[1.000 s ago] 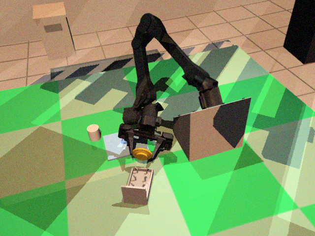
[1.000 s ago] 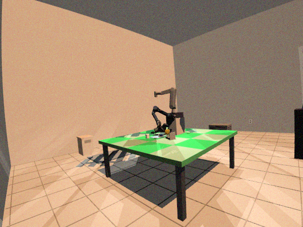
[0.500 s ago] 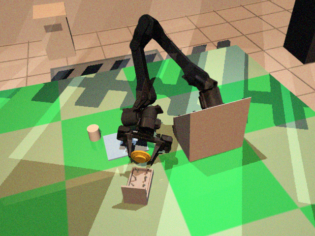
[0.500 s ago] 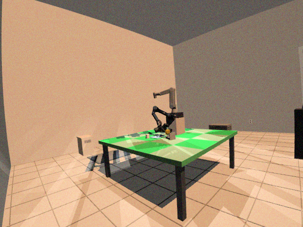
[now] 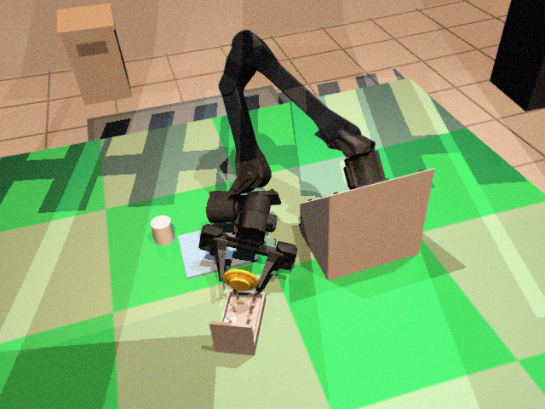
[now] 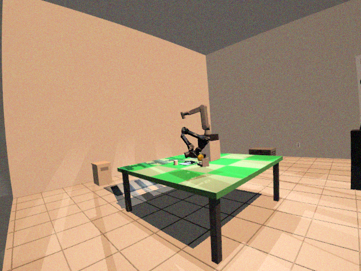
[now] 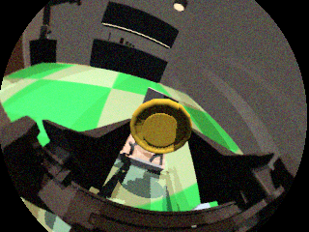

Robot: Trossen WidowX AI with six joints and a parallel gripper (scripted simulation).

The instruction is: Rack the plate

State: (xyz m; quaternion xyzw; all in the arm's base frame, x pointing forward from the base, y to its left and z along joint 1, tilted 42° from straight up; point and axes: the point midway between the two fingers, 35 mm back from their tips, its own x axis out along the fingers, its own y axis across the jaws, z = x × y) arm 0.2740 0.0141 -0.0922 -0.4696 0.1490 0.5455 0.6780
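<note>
Now: the dish rack 1 cm ahead of my gripper tip, 3 cm to the left of it and 5 cm below it. Also, from my gripper tip: plate (1 cm to the right); blue spoon (7 cm behind, 21 cm to the right, 7 cm below); pale blue mat (3 cm ahead, 17 cm to the right, 7 cm below).
</note>
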